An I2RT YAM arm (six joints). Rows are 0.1 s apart.
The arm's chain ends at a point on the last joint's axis. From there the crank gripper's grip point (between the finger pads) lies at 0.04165 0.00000 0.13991 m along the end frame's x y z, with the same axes.
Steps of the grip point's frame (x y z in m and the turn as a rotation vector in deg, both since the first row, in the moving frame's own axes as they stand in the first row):
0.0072, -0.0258, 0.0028, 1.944, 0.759, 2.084
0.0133, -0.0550, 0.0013, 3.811, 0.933, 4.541
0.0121, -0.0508, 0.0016, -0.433, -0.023, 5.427
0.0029, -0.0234, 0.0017, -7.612, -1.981, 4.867
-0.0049, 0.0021, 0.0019, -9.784, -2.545, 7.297
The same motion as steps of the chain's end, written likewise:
0.0053, -0.0226, 0.0034, 1.944, 0.759, 2.084
0.0108, -0.0491, 0.0022, 3.811, 0.933, 4.541
0.0124, -0.0558, 0.0016, -0.433, -0.023, 5.427
0.0087, -0.0453, 0.0018, -7.612, -1.981, 4.867
0.0032, -0.0266, 0.0027, -9.784, -2.545, 7.297

